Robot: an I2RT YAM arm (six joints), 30 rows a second.
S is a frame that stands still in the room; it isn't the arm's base.
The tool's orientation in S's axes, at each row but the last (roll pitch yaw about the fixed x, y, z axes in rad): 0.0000, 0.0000, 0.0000; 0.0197, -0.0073, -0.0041; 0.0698, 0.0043, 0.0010; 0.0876, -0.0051, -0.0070; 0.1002, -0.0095, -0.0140
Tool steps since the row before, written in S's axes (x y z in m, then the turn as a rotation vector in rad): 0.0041, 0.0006, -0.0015, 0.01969, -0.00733, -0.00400; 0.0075, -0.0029, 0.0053, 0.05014, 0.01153, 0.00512; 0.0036, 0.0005, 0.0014, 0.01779, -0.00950, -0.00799; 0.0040, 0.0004, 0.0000, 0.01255, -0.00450, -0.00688; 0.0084, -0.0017, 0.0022, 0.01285, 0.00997, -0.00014
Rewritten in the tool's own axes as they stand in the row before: 0.0041, 0.0006, -0.0015, 0.01969, -0.00733, -0.00400; 0.0076, -0.0028, 0.0053, 0.05013, 0.01183, 0.00452; 0.0036, 0.0006, 0.0014, 0.01781, -0.01005, -0.00723; 0.0040, 0.0004, -0.0001, 0.01255, -0.00500, -0.00653; 0.0084, -0.0014, 0.0023, 0.01271, 0.01007, -0.00127
